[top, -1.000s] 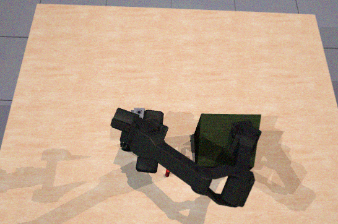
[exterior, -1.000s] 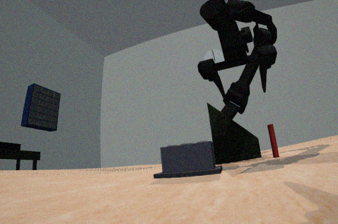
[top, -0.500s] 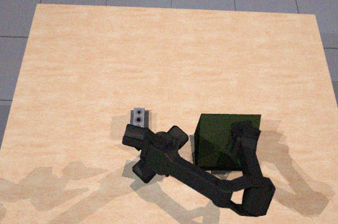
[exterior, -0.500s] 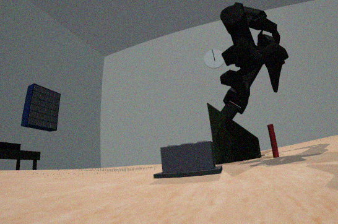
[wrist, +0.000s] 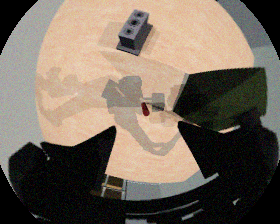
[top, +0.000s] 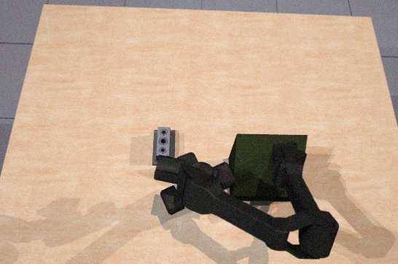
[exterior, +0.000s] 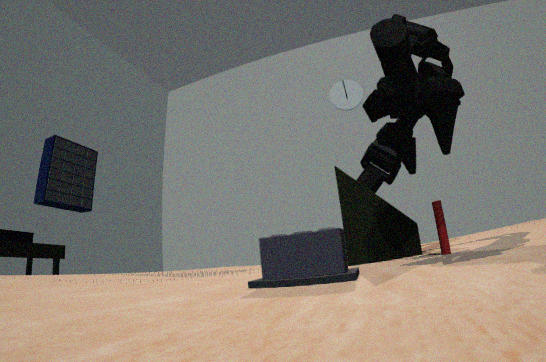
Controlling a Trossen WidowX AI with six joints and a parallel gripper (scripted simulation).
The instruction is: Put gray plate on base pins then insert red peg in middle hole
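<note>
My gripper tip is now 10 cm above the red peg. The rest, counted from my gripper tip: base: 20 cm to the right, 13 cm below, 8 cm ahead; gray plate: 20 cm to the right, 9 cm below, 8 cm ahead.
</note>
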